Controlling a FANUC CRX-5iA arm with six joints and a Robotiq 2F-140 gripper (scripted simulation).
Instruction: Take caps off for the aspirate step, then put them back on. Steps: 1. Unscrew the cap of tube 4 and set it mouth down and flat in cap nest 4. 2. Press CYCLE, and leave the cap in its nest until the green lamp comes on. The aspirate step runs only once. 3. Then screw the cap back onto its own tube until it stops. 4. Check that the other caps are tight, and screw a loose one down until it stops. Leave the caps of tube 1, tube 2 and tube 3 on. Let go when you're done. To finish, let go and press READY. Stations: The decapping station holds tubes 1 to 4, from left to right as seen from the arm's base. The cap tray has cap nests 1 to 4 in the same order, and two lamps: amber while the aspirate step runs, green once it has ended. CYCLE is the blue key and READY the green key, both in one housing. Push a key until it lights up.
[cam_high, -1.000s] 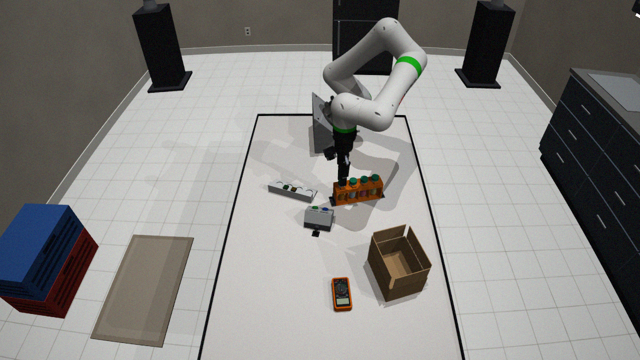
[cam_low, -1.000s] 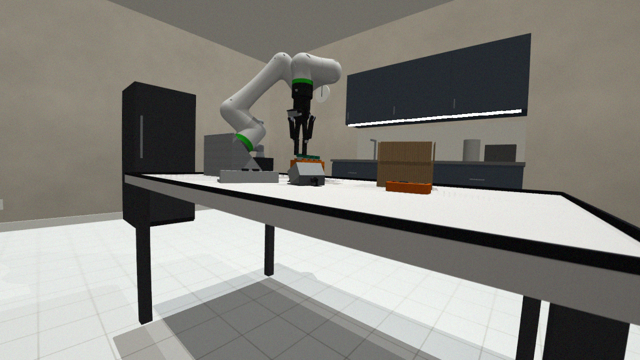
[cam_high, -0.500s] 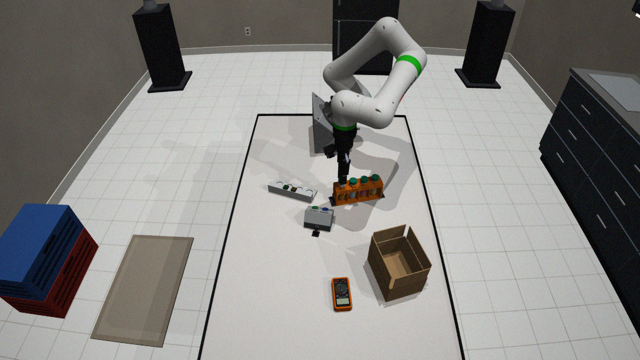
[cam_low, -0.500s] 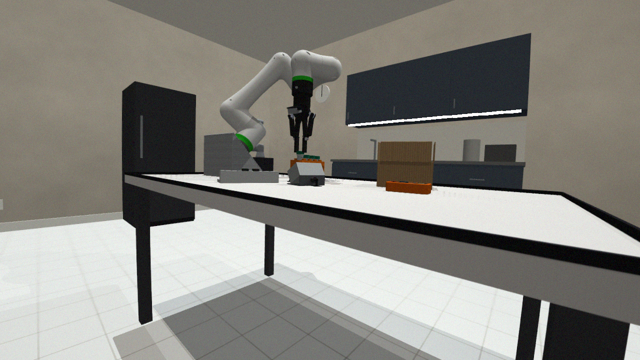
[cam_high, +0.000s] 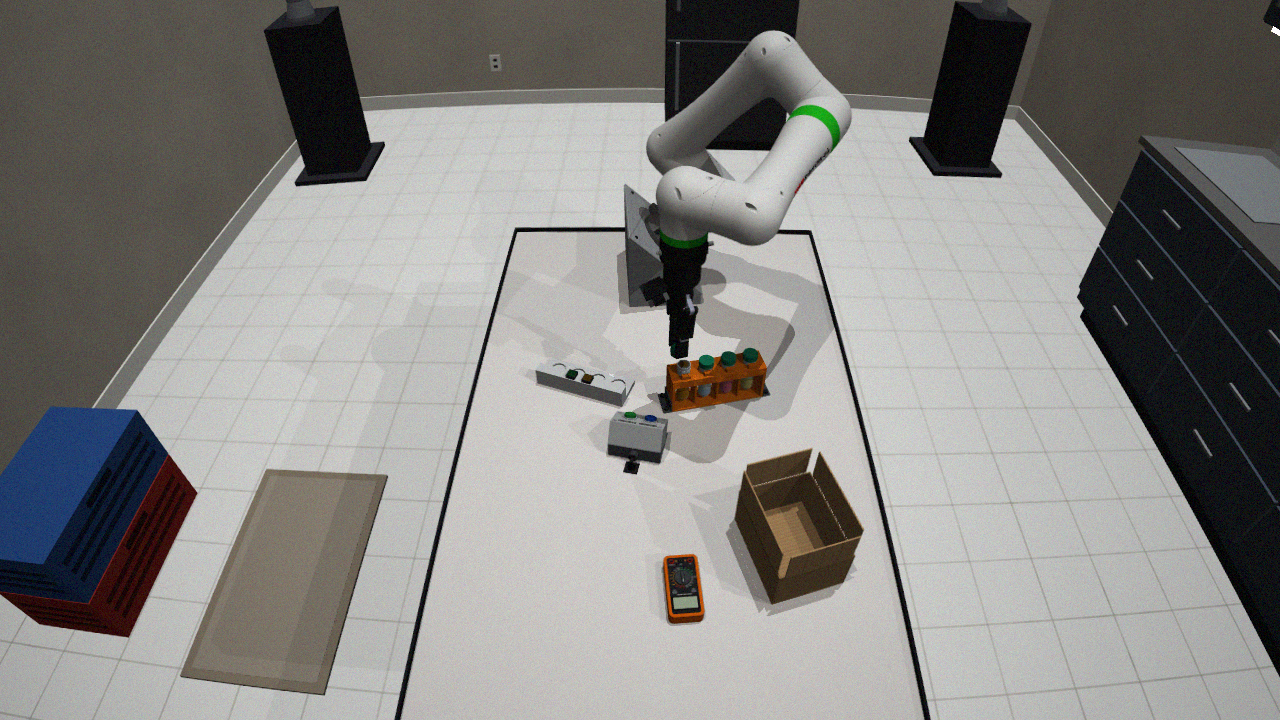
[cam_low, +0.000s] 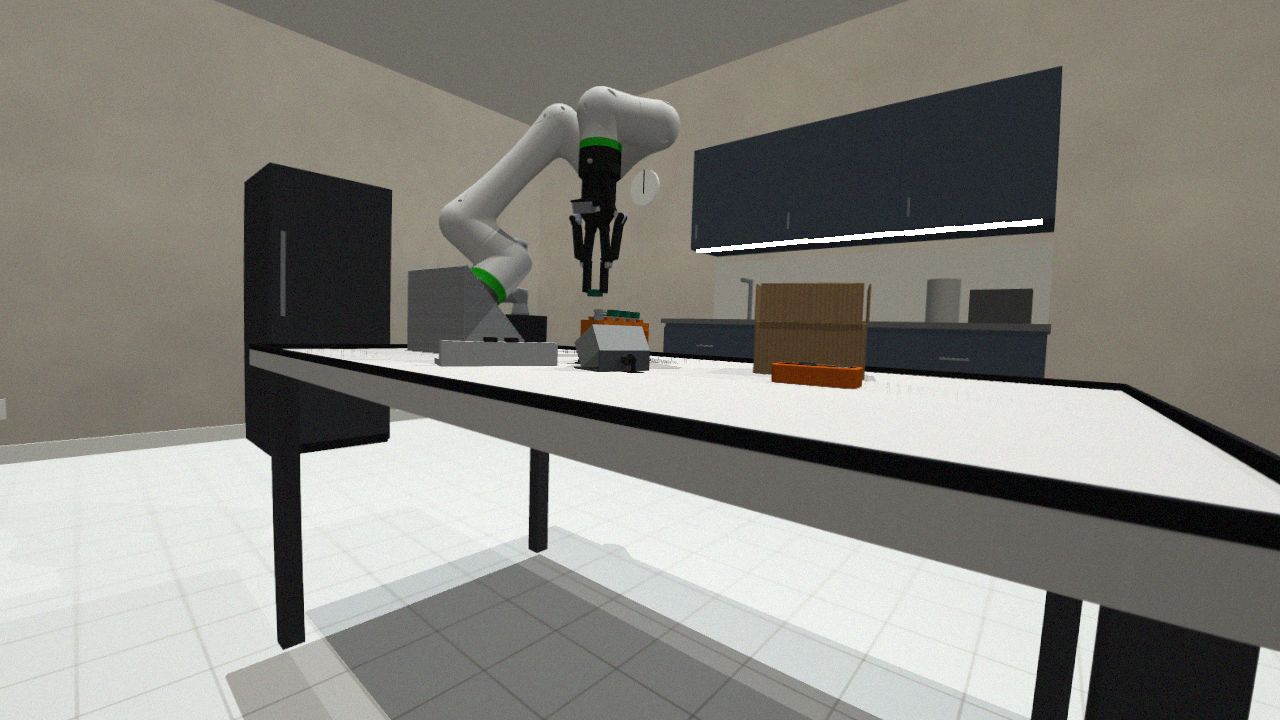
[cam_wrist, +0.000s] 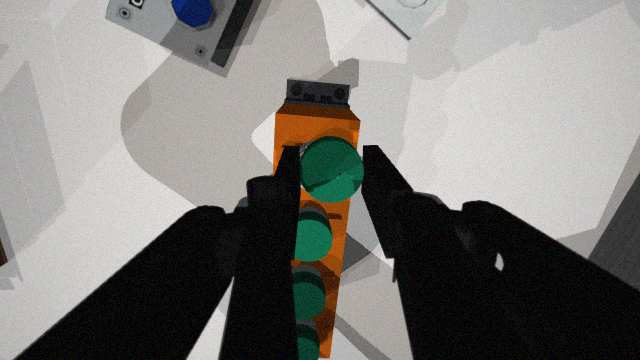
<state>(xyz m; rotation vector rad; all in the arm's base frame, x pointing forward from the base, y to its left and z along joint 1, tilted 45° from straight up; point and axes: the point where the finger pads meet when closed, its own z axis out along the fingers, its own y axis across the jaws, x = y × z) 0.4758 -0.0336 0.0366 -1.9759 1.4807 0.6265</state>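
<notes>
Now: hand 110 mm short of the blue cycle key, 70 mm to the left of it and 120 mm above it. The rest, counted from my hand: green ready key 100 mm ahead, 110 mm to the right, 120 mm below; grey key housing 130 mm ahead, 90 mm to the right, 140 mm below.
</notes>
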